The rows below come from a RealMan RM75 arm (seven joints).
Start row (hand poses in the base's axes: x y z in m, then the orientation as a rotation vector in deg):
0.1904, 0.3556, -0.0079, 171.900, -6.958, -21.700
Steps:
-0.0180, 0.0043, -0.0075, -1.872, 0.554, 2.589
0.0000, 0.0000, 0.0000, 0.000, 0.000, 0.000
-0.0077, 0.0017, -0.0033, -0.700, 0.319, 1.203
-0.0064, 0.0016, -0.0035, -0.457, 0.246, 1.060
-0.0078, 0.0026, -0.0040, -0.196, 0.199, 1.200
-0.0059, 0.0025, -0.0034, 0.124, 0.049, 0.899
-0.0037, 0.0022, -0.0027, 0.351, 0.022, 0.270
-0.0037, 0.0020, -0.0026, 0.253, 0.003, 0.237
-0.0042, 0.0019, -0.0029, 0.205, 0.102, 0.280
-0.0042, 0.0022, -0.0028, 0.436, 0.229, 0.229
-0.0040, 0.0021, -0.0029, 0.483, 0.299, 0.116
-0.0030, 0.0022, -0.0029, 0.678, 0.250, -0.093
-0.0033, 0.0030, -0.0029, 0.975, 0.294, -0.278
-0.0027, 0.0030, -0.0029, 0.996, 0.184, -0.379
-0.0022, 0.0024, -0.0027, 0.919, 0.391, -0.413
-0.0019, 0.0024, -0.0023, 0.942, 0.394, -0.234
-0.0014, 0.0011, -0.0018, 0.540, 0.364, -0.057
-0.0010, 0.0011, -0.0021, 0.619, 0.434, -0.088
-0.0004, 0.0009, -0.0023, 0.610, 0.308, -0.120
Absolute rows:
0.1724, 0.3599, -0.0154, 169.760, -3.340, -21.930
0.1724, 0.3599, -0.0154, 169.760, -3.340, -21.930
0.1647, 0.3616, -0.0187, 168.896, -1.648, -22.145
0.1583, 0.3632, -0.0222, 168.286, -0.143, -22.299
0.1505, 0.3658, -0.0262, 167.912, 1.605, -22.390
0.1446, 0.3683, -0.0296, 167.906, 2.953, -22.337
0.1409, 0.3705, -0.0323, 168.210, 3.425, -22.359
0.1372, 0.3725, -0.0349, 168.424, 3.827, -22.349
0.1330, 0.3744, -0.0378, 168.566, 4.296, -22.475
0.1288, 0.3766, -0.0406, 168.920, 4.758, -22.814
0.1248, 0.3787, -0.0435, 169.324, 5.074, -23.277
0.1218, 0.3809, -0.0464, 169.961, 5.122, -23.712
0.1185, 0.3839, -0.0493, 170.911, 4.969, -24.261
0.1158, 0.3869, -0.0522, 171.918, 4.658, -24.663
0.1136, 0.3893, -0.0549, 172.813, 4.291, -25.377
0.1117, 0.3917, -0.0572, 173.696, 4.196, -26.087
0.1103, 0.3928, -0.0590, 174.159, 4.266, -26.701
0.1093, 0.3939, -0.0611, 174.687, 4.313, -27.435
0.1089, 0.3948, -0.0634, 175.237, 4.304, -27.981

